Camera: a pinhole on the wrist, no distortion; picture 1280 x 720 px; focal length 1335.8 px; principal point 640.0 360.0 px. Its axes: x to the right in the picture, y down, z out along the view. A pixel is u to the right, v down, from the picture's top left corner.
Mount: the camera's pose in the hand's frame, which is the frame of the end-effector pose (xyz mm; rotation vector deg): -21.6 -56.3 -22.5 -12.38 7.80 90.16
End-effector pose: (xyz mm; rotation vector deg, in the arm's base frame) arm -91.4 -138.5 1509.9 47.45 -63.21 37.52
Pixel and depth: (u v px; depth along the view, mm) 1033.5 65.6 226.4
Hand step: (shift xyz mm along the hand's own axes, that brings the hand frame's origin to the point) 16.3 59.7 185.6
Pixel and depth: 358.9 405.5 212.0
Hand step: -39.5 -52.9 193.5
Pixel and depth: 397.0 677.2 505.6
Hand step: -167.1 -35.8 484.4
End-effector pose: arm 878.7 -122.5 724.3 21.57 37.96 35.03
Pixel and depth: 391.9 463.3 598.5
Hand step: -98.2 -32.7 582.7
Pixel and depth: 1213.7 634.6 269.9
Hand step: -91.5 115.7 211.8
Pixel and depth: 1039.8 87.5 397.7
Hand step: 38.4 149.2 342.3
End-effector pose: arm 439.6 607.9 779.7 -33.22 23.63 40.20
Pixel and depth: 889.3 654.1 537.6
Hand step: -168.0 158.9 472.9
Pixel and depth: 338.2 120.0 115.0
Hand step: -6.8 -55.8 96.3
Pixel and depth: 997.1 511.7 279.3
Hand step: -68.0 77.9 231.3
